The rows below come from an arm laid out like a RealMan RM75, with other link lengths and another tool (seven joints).
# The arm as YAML. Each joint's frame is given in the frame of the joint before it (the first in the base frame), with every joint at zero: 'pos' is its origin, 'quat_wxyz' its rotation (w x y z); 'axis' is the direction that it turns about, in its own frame. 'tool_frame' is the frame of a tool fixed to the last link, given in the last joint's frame.
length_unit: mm
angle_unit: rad
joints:
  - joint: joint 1
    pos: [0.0, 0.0, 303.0]
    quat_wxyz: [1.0, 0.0, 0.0, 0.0]
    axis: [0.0, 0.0, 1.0]
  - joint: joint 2
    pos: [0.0, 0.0, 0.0]
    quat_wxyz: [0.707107, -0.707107, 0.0, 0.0]
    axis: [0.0, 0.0, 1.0]
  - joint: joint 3
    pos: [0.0, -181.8, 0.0]
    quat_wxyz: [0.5, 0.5, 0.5, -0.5]
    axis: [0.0, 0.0, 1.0]
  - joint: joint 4
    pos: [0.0, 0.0, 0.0]
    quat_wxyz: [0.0, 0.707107, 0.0, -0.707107]
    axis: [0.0, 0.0, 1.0]
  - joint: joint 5
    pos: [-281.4, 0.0, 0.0]
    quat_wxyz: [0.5, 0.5, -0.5, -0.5]
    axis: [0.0, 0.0, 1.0]
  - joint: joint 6
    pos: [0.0, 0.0, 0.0]
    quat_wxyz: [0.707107, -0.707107, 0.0, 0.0]
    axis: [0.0, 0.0, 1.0]
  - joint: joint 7
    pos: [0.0, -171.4, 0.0]
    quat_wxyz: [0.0, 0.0, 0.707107, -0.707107]
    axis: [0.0, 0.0, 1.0]
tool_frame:
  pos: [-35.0, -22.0, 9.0]
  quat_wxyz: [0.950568, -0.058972, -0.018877, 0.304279]
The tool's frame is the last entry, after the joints.
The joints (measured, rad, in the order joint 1, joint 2, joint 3, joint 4, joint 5, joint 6, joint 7), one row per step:
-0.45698, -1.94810, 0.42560, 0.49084, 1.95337, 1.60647, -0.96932
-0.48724, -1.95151, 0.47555, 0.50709, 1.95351, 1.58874, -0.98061
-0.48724, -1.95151, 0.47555, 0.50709, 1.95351, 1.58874, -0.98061
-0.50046, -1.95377, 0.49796, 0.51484, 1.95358, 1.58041, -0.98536
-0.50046, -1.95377, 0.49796, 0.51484, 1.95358, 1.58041, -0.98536
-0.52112, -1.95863, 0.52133, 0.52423, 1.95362, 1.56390, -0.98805
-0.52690, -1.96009, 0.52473, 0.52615, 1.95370, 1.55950, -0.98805
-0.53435, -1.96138, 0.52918, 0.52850, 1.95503, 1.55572, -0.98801
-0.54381, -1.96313, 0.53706, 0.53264, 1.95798, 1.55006, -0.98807
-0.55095, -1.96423, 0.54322, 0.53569, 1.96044, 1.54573, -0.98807
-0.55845, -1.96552, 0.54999, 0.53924, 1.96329, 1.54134, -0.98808
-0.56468, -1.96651, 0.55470, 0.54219, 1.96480, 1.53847, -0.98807
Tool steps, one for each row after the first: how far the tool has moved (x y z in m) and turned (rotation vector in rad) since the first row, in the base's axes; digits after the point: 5 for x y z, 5 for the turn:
0.01196, 0.00969, -0.00632, -0.02997, 0.03299, -0.03489
0.01196, 0.00969, -0.00632, -0.02997, 0.03299, -0.03489
0.01745, 0.01380, -0.00938, -0.04253, 0.04812, -0.05070
0.01745, 0.01380, -0.00938, -0.04253, 0.04812, -0.05070
0.02527, 0.02059, -0.01344, -0.05030, 0.06815, -0.07131
0.02732, 0.02247, -0.01424, -0.05013, 0.07214, -0.07631
0.02999, 0.02454, -0.01522, -0.05159, 0.07764, -0.08396
0.03340, 0.02716, -0.01681, -0.05500, 0.08757, -0.09437
0.03593, 0.02910, -0.01801, -0.05769, 0.09555, -0.10230
0.03866, 0.03108, -0.01933, -0.06079, 0.10430, -0.11104
0.04106, 0.03272, -0.02011, -0.06234, 0.11026, -0.11853

